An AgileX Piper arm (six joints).
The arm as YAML. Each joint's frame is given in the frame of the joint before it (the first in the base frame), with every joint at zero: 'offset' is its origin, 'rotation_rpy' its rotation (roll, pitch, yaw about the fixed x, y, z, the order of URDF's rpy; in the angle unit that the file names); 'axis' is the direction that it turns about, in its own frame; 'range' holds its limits. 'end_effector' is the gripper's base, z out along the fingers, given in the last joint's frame.
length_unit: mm
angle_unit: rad
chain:
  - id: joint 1
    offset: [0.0, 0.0, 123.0]
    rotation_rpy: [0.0, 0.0, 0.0]
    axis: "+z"
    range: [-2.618, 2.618]
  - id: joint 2
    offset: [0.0, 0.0, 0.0]
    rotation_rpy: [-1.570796, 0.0, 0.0]
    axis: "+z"
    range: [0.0, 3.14]
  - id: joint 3
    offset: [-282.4, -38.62, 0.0]
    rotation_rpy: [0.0, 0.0, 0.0]
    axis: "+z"
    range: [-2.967, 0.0]
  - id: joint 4
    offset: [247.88, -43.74, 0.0]
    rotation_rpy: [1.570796, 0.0, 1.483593]
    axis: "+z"
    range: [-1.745, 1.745]
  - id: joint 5
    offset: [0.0, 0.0, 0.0]
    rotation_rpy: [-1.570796, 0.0, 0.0]
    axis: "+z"
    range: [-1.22, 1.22]
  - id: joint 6
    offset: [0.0, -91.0, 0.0]
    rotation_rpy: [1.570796, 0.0, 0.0]
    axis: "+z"
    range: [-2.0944, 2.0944]
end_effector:
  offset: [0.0, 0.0, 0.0]
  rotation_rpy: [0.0, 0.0, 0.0]
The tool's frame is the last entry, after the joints.
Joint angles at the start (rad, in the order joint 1, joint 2, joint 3, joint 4, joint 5, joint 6):
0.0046, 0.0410, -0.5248, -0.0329, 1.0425, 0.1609
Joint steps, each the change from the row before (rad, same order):
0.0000, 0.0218, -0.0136, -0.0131, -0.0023, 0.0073
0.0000, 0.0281, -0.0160, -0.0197, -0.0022, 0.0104
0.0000, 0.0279, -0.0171, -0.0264, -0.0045, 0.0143
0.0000, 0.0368, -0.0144, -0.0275, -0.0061, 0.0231
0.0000, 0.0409, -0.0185, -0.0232, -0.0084, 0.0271
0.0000, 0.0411, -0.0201, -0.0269, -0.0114, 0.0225
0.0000, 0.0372, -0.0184, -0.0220, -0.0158, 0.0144
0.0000, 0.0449, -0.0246, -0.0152, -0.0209, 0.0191
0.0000, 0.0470, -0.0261, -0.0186, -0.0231, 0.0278
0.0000, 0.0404, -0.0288, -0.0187, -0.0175, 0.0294
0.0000, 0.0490, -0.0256, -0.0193, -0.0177, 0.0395
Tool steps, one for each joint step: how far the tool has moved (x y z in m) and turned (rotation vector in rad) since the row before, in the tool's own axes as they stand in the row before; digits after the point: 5 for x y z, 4 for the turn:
-0.00466, -0.00035, 0.00012, 0.0120, 0.0040, 0.0004
-0.00571, -0.00070, 0.00063, 0.0181, 0.0069, -0.0002
-0.00627, -0.00112, 0.00049, 0.0231, 0.0020, 0.0001
-0.00657, -0.00095, 0.00273, 0.0252, 0.0113, 0.0069
-0.00788, -0.00026, 0.00273, 0.0209, 0.0093, 0.0125
-0.00858, -0.00022, 0.00271, 0.0228, 0.0037, 0.0055
-0.00825, 0.00029, 0.00271, 0.0168, -0.0019, -0.0003
-0.01035, 0.00140, 0.00320, 0.0097, -0.0039, 0.0073
-0.01099, 0.00156, 0.00384, 0.0112, -0.0065, 0.0135
-0.01064, 0.00139, 0.00245, 0.0106, -0.0104, 0.0162
-0.01022, 0.00213, 0.00557, 0.0128, 0.0003, 0.0231

